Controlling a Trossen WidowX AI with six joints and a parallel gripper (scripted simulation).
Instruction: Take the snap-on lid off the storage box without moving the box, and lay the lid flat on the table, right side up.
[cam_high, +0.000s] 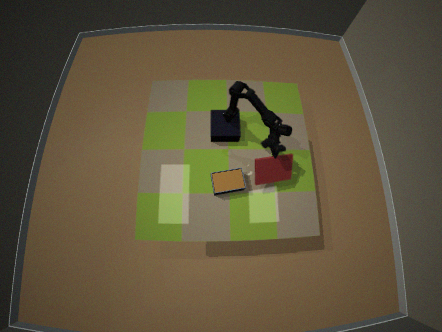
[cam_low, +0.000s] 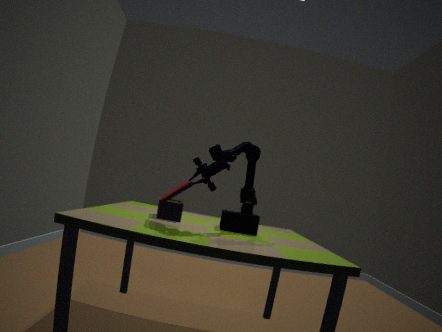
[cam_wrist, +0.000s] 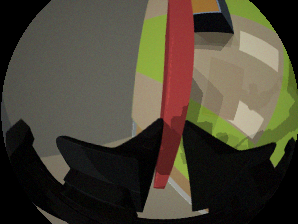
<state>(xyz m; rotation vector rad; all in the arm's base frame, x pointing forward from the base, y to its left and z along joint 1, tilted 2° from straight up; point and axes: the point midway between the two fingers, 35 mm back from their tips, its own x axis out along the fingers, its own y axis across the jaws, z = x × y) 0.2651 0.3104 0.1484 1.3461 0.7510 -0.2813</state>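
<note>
My gripper tip is now 60 mm short of the red lid, 20 mm to the right of it and 50 mm above it. The rest, counted from my gripper tip: storage box (160 mm ahead, 260 mm to the right, 180 mm below).
</note>
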